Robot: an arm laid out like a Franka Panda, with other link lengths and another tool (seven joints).
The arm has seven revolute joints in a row. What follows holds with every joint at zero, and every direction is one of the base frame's. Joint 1 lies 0.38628 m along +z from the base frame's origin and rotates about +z. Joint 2 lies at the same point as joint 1 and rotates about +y. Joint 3 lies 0.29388 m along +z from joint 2 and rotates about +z. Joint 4 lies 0.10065 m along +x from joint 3 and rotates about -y. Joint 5 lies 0.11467 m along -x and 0.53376 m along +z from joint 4 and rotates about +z. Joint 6 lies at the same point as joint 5 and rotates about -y. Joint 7 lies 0.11 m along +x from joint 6 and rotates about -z. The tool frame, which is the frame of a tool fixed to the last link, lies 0.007 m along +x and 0.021 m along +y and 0.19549 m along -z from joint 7; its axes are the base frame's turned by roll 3.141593, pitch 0.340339 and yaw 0.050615 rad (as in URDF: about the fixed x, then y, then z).
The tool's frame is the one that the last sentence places.
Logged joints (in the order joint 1, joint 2, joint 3, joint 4, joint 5, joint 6, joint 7), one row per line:
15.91 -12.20 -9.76 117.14 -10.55 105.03 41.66
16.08 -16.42 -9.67 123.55 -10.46 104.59 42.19
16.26 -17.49 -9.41 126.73 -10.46 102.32 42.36
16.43 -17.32 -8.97 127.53 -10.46 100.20 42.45
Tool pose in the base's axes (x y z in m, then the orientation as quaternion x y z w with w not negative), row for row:
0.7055 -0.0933 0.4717 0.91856 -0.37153 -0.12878 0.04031
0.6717 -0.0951 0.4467 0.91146 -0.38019 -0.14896 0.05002
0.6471 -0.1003 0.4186 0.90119 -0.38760 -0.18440 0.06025
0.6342 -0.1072 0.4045 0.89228 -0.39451 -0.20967 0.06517
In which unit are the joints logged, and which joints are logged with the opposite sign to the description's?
The joints are logged in degrees. Opposite sign: joint 1, joint 3, joint 4.
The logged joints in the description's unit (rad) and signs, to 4 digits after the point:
-0.2777 -0.2129 0.1703 -2.0445 -0.1841 1.8331 0.7271
-0.2806 -0.2866 0.1688 -2.1564 -0.1826 1.8254 0.7364
-0.2838 -0.3053 0.1642 -2.2119 -0.1826 1.7858 0.7393
-0.2868 -0.3023 0.1566 -2.2258 -0.1826 1.7488 0.7409

